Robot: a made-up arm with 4 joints. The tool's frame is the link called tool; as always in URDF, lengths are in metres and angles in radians. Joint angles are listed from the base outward. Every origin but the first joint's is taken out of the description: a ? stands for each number. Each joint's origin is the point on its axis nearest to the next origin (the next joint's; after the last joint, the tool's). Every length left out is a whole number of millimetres.
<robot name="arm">
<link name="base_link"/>
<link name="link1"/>
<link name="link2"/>
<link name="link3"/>
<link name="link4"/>
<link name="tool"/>
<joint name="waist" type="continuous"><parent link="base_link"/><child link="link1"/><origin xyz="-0.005 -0.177 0.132" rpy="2.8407 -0.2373 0.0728"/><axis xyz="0 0 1"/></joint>
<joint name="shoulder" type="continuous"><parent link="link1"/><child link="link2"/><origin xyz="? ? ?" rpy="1.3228 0 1.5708"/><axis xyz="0 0 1"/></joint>
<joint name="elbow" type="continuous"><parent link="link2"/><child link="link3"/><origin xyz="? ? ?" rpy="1.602 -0.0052 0.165"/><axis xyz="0 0 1"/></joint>
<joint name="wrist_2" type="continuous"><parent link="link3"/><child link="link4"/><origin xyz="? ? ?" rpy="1.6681 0.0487 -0.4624"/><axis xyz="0 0 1"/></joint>
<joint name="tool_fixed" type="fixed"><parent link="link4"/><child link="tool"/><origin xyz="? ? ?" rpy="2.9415 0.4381 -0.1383"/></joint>
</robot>
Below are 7 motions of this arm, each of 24 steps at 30 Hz.
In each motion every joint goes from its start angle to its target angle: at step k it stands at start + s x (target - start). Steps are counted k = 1, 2, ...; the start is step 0. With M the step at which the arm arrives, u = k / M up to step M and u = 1 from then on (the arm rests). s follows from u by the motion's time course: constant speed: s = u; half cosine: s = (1 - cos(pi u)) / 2; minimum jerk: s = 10 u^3 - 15 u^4 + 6 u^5.
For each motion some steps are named. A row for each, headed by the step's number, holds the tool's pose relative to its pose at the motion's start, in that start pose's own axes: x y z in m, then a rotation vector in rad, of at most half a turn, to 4 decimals.
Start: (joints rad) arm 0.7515 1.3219 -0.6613 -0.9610
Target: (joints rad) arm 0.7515 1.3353 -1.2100 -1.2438
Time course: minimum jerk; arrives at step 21
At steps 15, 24:
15: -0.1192 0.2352 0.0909 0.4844 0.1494 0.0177
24: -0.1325 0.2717 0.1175 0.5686 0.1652 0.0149

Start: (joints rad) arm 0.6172 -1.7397 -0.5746 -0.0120
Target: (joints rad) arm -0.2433 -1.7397 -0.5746 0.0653
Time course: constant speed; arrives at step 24
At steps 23, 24:
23: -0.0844 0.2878 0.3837 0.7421 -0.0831 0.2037
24: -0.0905 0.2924 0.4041 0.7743 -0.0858 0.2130

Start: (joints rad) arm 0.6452 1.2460 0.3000 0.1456
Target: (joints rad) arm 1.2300 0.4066 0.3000 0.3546
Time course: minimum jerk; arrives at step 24
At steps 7, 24:
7: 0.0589 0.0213 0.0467 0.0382 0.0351 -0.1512
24: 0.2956 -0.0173 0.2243 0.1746 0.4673 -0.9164

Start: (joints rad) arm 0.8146 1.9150 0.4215 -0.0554
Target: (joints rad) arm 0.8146 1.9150 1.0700 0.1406
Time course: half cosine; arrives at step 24
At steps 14, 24:
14: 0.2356 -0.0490 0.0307 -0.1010 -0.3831 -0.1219
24: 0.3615 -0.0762 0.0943 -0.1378 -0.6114 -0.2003

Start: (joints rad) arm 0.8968 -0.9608 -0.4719 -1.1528
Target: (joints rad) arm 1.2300 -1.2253 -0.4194 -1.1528
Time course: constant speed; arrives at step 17
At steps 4, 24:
4: -0.0032 -0.0113 0.0094 -0.0043 0.0209 -0.0780
24: -0.0309 -0.0679 0.0362 -0.0505 0.1031 -0.3270

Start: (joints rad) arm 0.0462 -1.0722 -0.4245 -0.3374
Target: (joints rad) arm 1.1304 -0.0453 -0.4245 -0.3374
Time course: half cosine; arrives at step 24
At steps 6, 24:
6: -0.1734 -0.0650 -0.0210 -0.1107 0.1867 0.1114
24: -0.8340 -0.3936 0.7158 -0.2903 1.4203 0.7566

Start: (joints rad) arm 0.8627 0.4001 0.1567 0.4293
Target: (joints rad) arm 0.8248 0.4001 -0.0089 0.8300
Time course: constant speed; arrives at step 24
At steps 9, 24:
9: -0.0219 -0.0190 -0.0127 -0.0872 0.0715 -0.1246
24: -0.0618 -0.0530 -0.0289 -0.2457 0.1827 -0.3280

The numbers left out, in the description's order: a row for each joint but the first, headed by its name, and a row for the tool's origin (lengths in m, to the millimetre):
shoulder: 0.027 -0.204 0
elbow: -0.091 0.458 0
wrist_2: -0.088 -0.563 0
tool: 0.057 -0.051 0

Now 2 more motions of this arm.
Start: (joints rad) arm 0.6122 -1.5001 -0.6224 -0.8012
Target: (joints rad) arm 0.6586 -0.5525 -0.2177 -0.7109
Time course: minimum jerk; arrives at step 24
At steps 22, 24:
22: -0.4016 -0.2509 -0.0395 -0.3669 0.3075 0.8264
24: -0.4031 -0.2523 -0.0391 -0.3677 0.3086 0.8310

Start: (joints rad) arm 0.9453 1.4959 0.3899 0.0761
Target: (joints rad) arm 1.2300 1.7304 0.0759 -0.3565
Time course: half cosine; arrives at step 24
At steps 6, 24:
6: -0.0393 0.0313 0.0426 0.0837 0.0254 0.0860
24: -0.2729 0.1111 0.3234 0.5811 0.1043 0.5997

